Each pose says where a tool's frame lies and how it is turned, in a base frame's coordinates. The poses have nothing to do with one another.
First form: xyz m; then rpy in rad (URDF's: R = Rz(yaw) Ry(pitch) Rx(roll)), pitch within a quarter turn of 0, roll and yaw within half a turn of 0.
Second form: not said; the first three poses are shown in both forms.
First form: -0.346, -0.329, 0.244, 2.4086, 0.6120, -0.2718
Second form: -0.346, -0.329, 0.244, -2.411, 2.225, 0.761
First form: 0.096, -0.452, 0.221, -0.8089, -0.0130, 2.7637
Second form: 0.096, -0.452, 0.221, -1.936, 0.809, -1.589
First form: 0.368, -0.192, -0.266, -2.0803, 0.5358, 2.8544
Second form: 0.368, -0.192, -0.266, -1.580, 2.004, -0.974
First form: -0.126, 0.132, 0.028, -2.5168, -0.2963, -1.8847
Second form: -0.126, 0.132, 0.028, -0.699, 2.459, -2.052
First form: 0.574, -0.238, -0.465, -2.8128, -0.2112, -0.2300
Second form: 0.574, -0.238, -0.465, 0.790, 2.753, -2.157
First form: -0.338, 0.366, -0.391, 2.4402, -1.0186, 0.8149
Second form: -0.338, 0.366, -0.391, 0.033, 1.983, 2.763
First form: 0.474, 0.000, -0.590, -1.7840, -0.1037, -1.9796
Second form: 0.474, 0.000, -0.590, -0.431, 1.783, -1.677
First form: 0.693, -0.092, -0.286, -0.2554, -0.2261, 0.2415
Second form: 0.693, -0.092, -0.286, 2.522, 0.339, -2.309
